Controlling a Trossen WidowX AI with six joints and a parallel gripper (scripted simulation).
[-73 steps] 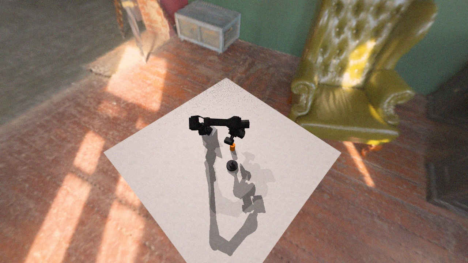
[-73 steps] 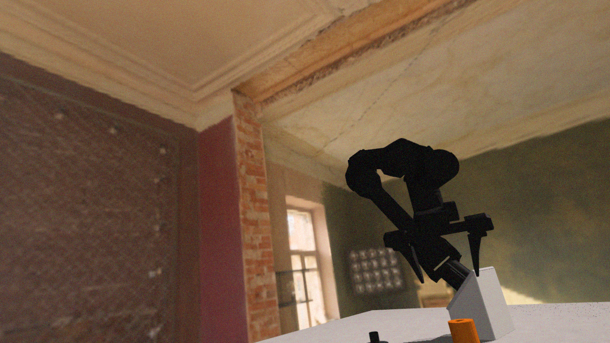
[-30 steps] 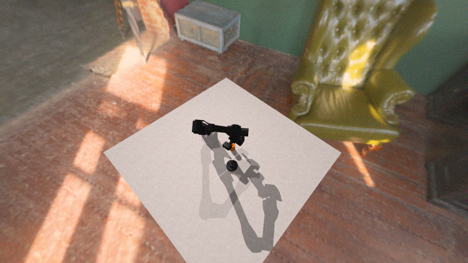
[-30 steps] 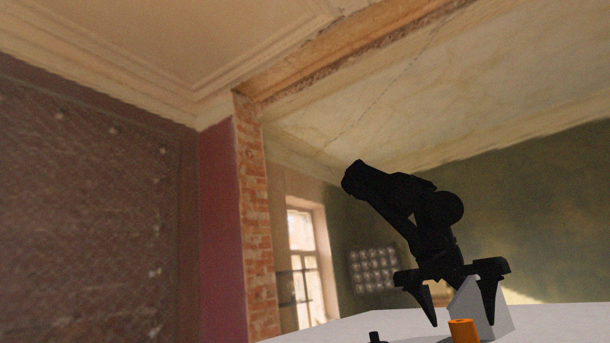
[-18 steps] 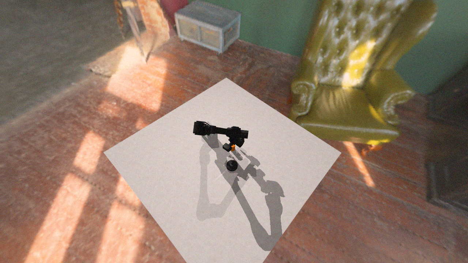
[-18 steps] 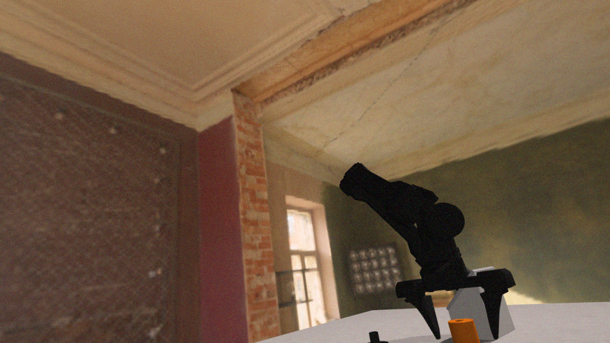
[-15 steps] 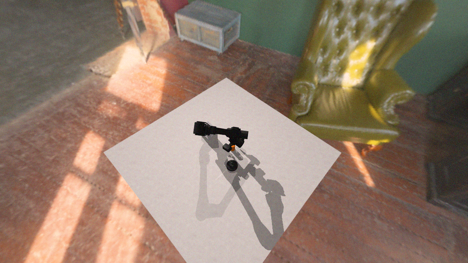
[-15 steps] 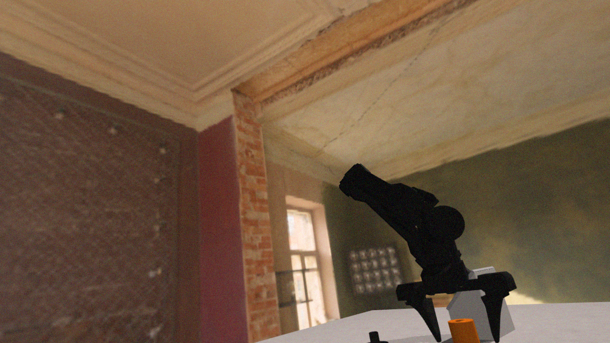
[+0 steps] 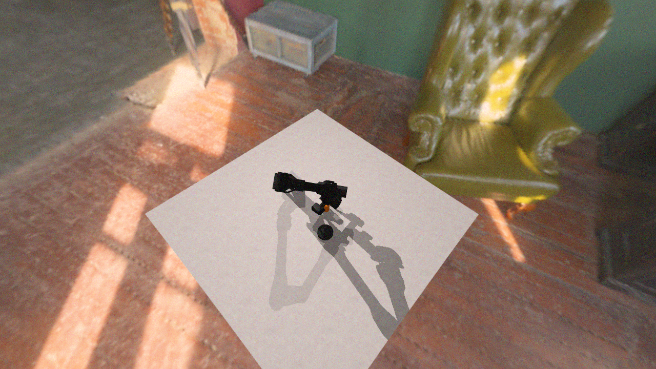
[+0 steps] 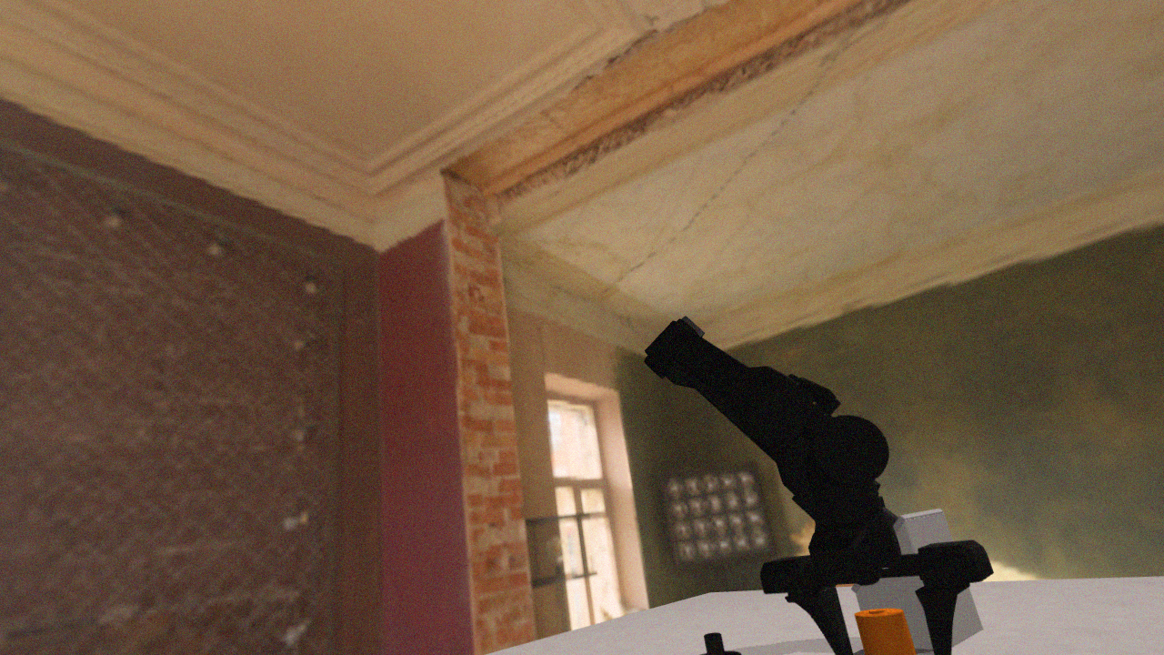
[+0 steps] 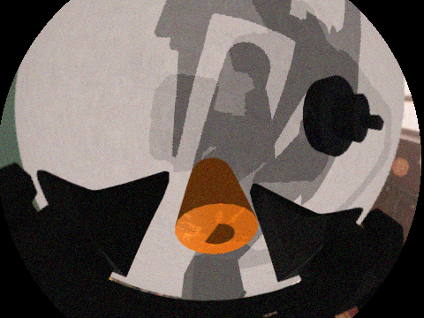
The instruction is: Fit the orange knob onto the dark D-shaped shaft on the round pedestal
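The D-shaped shaft is 110 mm to the right of my gripper tip, 100 mm ahead of it and 20 mm above it. From my gripper tip the other things lie so: orange knob (20 mm above).
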